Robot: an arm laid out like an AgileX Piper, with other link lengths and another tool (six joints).
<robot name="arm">
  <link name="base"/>
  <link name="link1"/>
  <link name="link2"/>
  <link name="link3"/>
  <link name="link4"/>
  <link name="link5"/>
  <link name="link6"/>
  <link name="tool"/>
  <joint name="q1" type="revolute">
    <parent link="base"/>
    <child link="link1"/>
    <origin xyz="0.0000 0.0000 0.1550"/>
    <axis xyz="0 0 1"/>
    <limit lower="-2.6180" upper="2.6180"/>
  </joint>
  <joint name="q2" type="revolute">
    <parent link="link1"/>
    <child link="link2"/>
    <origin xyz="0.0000 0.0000 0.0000"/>
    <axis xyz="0 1 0"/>
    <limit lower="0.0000" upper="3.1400"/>
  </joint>
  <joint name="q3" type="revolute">
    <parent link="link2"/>
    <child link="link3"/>
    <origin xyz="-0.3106 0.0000 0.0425"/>
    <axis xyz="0 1 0"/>
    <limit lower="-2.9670" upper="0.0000"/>
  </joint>
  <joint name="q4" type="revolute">
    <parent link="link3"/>
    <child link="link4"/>
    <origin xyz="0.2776 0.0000 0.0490"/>
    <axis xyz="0.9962 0 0.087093"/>
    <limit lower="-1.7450" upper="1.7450"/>
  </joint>
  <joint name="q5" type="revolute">
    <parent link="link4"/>
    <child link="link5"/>
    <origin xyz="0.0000 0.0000 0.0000"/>
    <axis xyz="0 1 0"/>
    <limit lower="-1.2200" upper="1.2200"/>
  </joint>
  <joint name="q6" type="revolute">
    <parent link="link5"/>
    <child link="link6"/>
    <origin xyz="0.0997 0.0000 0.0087"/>
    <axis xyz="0.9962 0 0.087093"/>
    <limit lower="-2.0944" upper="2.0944"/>
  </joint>
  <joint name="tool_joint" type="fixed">
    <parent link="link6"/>
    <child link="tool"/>
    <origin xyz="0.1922 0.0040 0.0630" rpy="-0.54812 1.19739 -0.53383"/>
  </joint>
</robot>
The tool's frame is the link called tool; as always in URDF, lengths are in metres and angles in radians.
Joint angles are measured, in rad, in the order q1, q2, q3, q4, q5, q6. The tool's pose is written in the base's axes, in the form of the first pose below.
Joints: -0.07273, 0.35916, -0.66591, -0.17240, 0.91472, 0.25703
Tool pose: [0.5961 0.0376 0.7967 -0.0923 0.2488 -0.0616 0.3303]
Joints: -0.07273, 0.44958, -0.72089, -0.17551, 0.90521, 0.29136
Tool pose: [0.5869 0.0515 0.8033 -0.0867 0.2646 -0.0646 0.3386]
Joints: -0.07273, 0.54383, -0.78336, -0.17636, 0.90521, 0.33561
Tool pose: [0.5755 0.0711 0.8109 -0.0788 0.2816 -0.0680 0.3455]
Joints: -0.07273, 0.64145, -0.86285, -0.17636, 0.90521, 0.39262
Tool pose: [0.5696 0.0971 0.8133 -0.0685 0.3009 -0.0720 0.3586]
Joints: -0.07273, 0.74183, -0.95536, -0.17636, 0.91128, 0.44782
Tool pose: [0.5649 0.1229 0.8138 -0.0590 0.3223 -0.0762 0.3738]
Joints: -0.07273, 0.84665, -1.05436, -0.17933, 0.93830, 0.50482
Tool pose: [0.5521 0.1508 0.8184 -0.0522 0.3435 -0.0819 0.3831]
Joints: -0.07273, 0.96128, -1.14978, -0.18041, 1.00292, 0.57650
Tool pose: [0.5174 0.1890 0.8333 -0.0471 0.3619 -0.0889 0.3744]
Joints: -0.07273, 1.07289, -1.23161, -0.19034, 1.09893, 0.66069
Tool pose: [0.4640 0.2345 0.8527 -0.0515 0.3715 -0.0986 0.3511]
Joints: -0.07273, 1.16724, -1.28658, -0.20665, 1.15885, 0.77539
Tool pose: [0.4217 0.2906 0.8570 -0.0571 0.3789 -0.1095 0.3290]
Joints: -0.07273, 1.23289, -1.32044, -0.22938, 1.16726, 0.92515
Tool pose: [0.4055 0.3571 0.8395 -0.0578 0.3873 -0.1213 0.3178]
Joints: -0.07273, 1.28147, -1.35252, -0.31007, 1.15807, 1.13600
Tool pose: [0.4125 0.4388 0.7950 -0.0731 0.3919 -0.1472 0.3204]
